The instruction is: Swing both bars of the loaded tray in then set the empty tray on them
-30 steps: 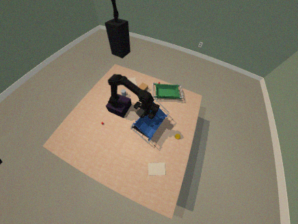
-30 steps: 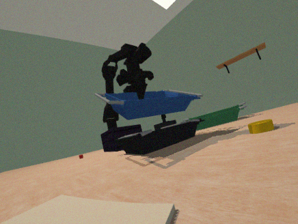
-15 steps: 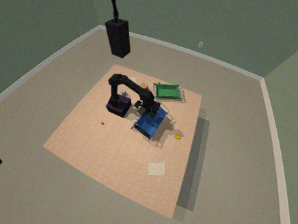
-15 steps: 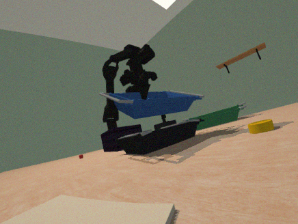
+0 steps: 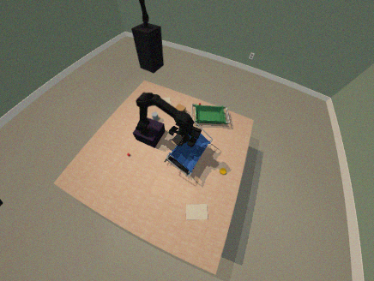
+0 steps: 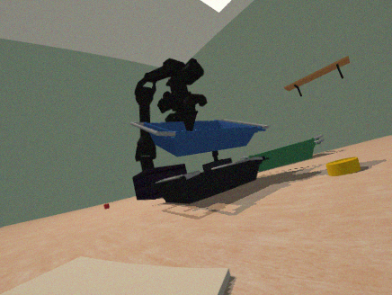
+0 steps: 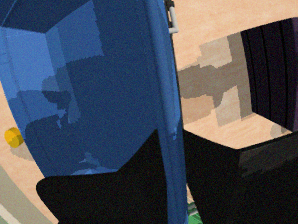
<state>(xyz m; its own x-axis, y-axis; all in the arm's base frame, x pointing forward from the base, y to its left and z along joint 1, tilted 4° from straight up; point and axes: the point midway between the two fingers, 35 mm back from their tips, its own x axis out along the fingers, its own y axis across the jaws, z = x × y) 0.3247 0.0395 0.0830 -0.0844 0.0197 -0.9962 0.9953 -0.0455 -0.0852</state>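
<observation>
Now: the blue tray 80 mm ahead of my gripper tip and 10 mm below it. Also, from my gripper tip: yellow disc: 370 mm ahead, 170 mm below, 30 mm to the left; tan box: 350 mm to the left, 230 mm behind, 150 mm below.
</observation>
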